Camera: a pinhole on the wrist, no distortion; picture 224 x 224 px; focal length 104.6 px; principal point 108.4 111.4 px. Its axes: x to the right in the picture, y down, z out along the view. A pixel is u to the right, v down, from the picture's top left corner.
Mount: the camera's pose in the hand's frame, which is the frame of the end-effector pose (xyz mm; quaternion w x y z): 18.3 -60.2 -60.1 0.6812 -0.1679 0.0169 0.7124
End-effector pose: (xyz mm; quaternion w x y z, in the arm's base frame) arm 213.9 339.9 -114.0 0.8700 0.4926 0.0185 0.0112
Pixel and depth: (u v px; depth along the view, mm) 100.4 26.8 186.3
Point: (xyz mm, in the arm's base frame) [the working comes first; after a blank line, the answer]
In the camera's frame: -14.2 -150.7 186.3

345.6 207.7 -53.3
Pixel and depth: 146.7 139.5 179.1
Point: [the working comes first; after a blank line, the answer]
In the camera's frame: 65.6 48.1 179.1

149.0 290.4 -32.0
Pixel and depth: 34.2 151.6 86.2
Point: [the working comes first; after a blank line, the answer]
In the camera's frame: -61.1 33.1 86.2

183.6 261.3 -183.2
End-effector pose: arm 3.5 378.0 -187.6 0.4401 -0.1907 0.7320 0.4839
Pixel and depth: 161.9 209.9 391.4
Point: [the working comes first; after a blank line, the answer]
In the camera's frame: 200.2 368.6 391.4

173.5 568.0 253.2
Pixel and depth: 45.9 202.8 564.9
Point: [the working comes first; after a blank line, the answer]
In the camera's frame: -337.5 493.6 564.9

724.6 568.3 76.6
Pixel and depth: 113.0 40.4 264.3
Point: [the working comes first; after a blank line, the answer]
In the camera's frame: 11.6 -179.4 264.3

10.8 607.3 -316.0
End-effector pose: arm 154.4 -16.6 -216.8 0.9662 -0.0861 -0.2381 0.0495
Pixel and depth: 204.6 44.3 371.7
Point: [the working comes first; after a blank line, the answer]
In the camera's frame: 341.9 -238.4 371.7

162.5 414.8 3.2
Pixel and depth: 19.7 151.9 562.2
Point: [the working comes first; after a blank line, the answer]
In the camera's frame: -476.7 217.7 562.2

-353.9 -365.9 198.7
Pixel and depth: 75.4 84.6 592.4
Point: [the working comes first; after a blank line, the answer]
In the camera's frame: -186.9 -151.8 592.4

-75.9 -6.7 321.5
